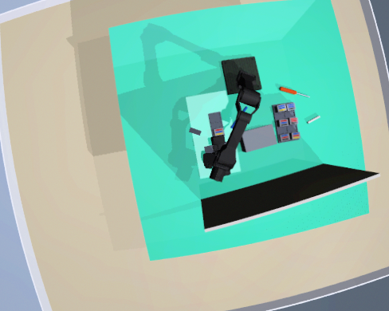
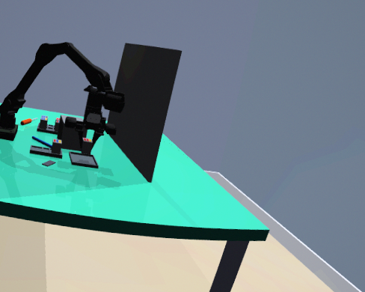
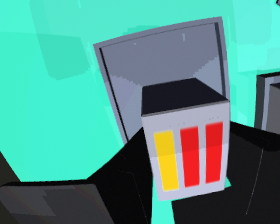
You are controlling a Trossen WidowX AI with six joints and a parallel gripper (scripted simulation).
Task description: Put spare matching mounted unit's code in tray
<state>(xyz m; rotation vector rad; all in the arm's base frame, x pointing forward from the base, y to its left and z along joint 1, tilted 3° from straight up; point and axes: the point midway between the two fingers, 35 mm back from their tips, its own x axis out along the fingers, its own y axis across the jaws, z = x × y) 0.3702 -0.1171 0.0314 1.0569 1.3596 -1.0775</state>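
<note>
My gripper tip is 4 cm above the flat tray. Also, from my gripper tip: spare block (2 cm above); grey box (9 cm behind, 20 cm to the left, 1 cm above); blue pen (19 cm behind, 10 cm to the left, 4 cm below).
</note>
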